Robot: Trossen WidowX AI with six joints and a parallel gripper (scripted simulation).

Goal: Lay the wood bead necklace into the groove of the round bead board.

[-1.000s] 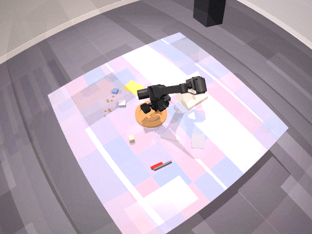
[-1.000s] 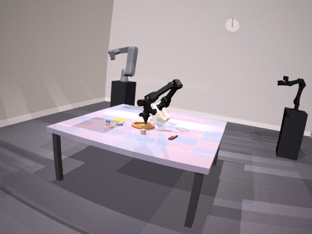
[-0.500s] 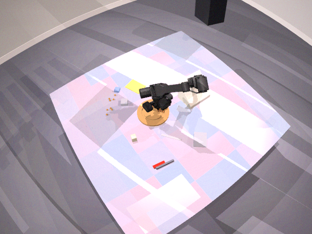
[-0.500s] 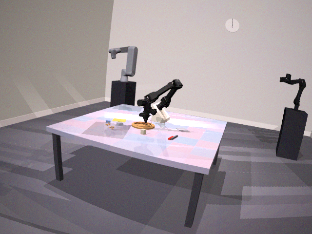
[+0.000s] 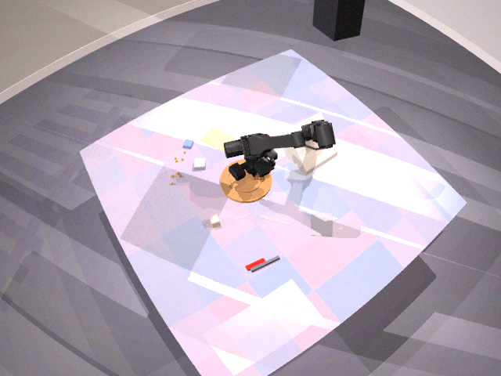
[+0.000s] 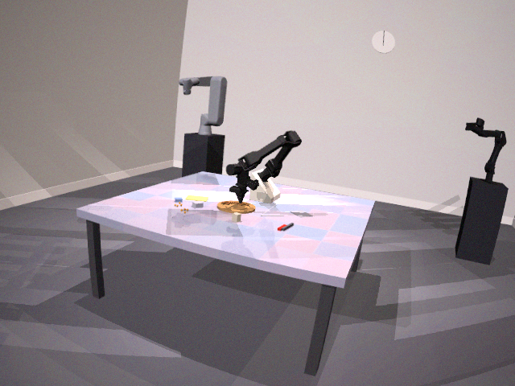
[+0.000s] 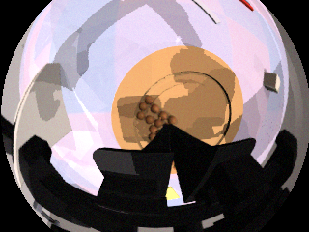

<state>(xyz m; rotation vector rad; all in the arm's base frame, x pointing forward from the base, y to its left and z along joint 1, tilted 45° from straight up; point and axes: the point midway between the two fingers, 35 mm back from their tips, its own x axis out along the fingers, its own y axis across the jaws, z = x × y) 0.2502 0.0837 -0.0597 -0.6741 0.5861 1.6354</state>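
Now: gripper tip 3 cm short of the round bead board, 1 cm to the left of it and 1 cm above it. Round my gripper tip: cream cube (22 cm ahead, 11 cm to the left); then white block (16 cm ahead, 16 cm to the right, 1 cm below); then thin rod (2 cm ahead, 20 cm to the left, 2 cm below).
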